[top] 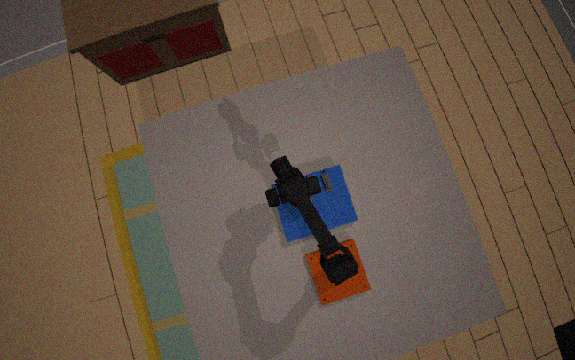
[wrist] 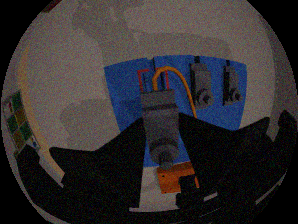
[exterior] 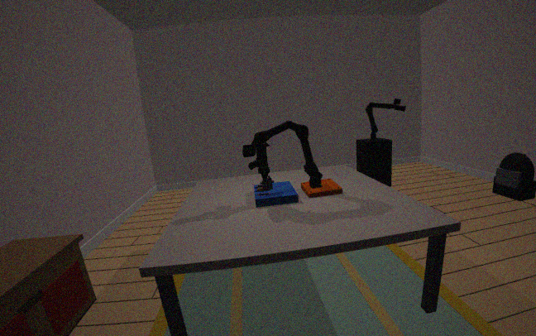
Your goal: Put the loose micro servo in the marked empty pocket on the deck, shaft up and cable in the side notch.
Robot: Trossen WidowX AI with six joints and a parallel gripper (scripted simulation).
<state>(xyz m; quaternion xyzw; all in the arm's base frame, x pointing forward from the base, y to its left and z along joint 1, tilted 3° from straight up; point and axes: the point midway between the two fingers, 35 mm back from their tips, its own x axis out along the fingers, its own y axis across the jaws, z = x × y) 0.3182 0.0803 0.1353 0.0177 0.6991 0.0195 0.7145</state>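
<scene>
The blue deck is 10 cm below my gripper tip, 10 cm behind it and 8 cm to the right of it.
</scene>
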